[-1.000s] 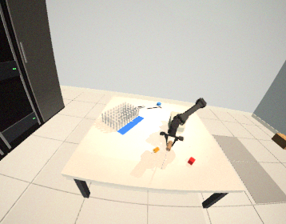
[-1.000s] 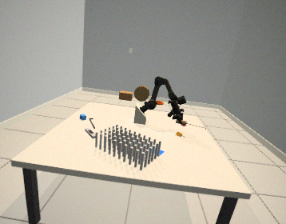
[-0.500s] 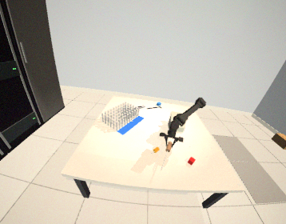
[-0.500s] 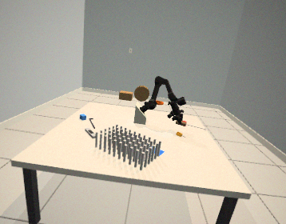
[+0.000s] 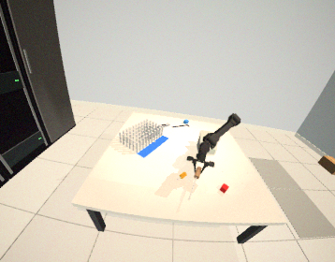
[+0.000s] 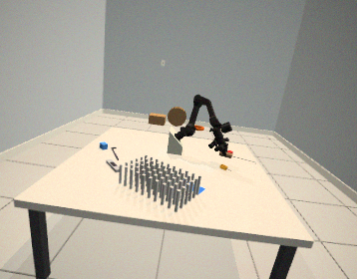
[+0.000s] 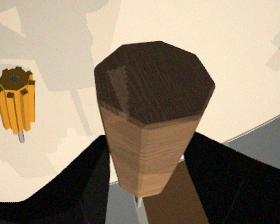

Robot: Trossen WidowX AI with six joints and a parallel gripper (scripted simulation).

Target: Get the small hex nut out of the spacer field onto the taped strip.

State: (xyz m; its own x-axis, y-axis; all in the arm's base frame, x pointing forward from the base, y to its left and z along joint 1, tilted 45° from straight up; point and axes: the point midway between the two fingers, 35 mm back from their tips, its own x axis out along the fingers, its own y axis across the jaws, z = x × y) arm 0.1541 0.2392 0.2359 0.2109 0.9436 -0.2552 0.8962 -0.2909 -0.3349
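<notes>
My gripper tip is now 9 cm short of the orange-handled tool, 6 cm above it and 2 cm to the left of it. Also, from my gripper tip: flat grey tool: 74 cm to the right, 21 cm ahead, 6 cm below; then blue taped strip: 37 cm to the right, 30 cm ahead, 7 cm below; then red cube: 19 cm behind, 8 cm to the left, 5 cm below.
</notes>
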